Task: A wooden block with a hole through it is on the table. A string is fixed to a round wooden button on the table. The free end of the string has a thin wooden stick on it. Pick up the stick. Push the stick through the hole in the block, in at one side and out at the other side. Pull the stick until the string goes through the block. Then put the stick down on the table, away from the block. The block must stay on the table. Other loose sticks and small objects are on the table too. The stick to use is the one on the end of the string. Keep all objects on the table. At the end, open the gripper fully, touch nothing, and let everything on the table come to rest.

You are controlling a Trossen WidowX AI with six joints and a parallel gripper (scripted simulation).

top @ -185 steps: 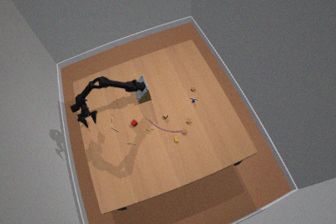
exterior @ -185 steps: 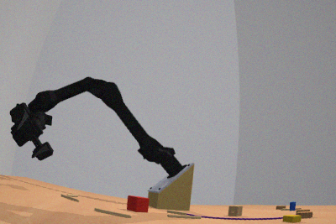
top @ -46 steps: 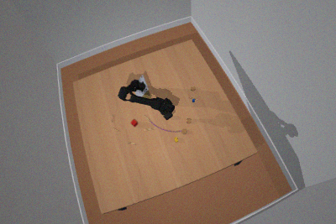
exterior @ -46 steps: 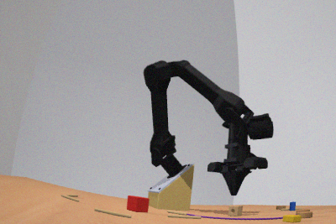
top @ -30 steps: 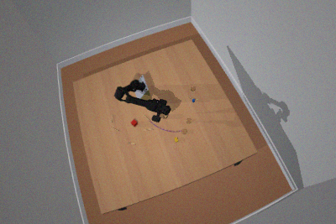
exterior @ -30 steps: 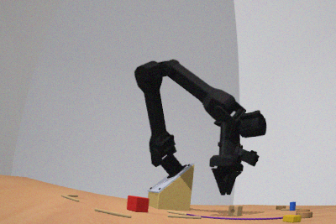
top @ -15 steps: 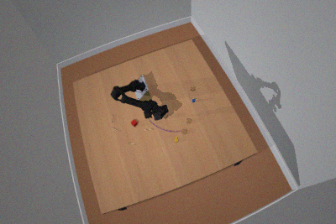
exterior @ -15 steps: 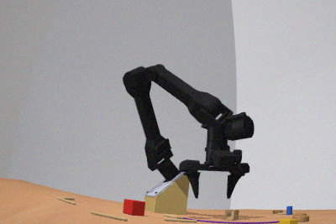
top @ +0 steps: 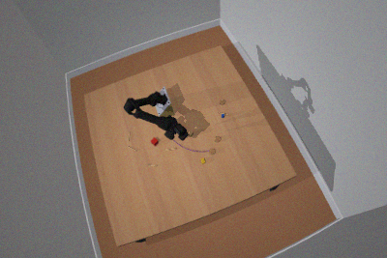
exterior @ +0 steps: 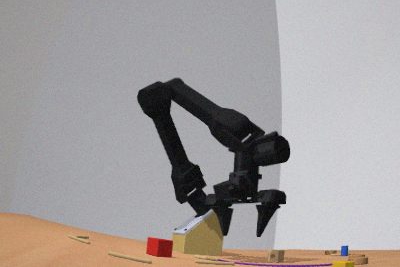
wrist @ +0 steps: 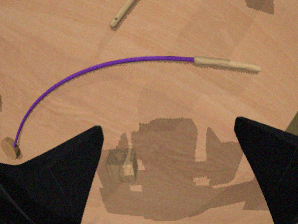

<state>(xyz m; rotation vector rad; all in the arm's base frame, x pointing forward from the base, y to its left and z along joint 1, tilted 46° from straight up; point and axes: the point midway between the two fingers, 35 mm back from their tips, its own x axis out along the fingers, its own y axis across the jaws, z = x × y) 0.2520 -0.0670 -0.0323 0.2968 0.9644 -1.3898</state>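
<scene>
Now: the thin wooden stick 60 mm below my gripper tip, 50 mm to the right of it and 40 mm behind it. The rest, counted from my gripper tip: yellow piece (240 mm ahead, 80 mm to the left, 60 mm below); then red cube (170 mm to the right, 40 mm below, 40 mm behind); then wooden block (90 mm to the left, 50 mm below, 20 mm ahead).
</scene>
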